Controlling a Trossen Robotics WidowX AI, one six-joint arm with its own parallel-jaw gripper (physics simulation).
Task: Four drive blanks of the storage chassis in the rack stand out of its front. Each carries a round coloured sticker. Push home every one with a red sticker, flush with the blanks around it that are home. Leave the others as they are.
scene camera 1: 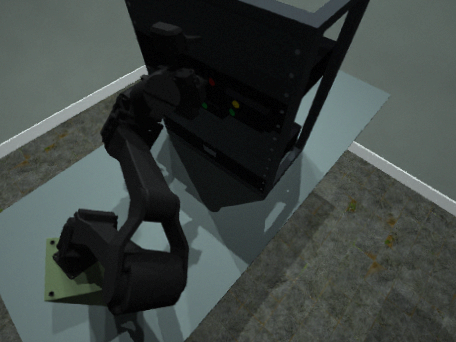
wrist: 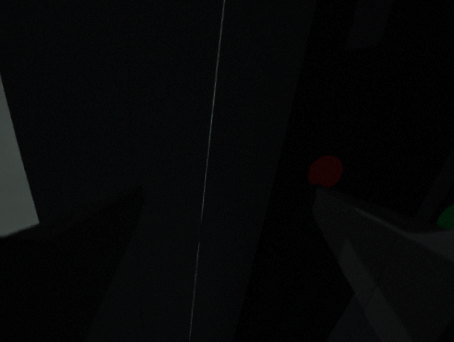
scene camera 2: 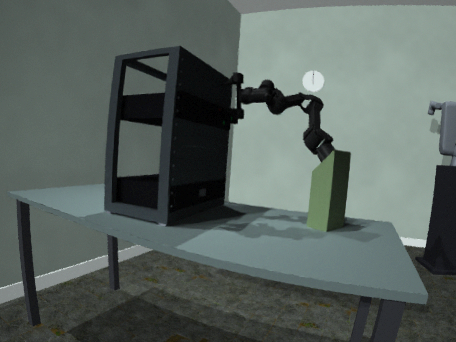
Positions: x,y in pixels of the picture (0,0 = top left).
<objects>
rack: scene camera 1; wrist 102,102; scene camera 2
same spot on rack: (scene camera 1: 260,67) = (scene camera 2: 224,97)
</objects>
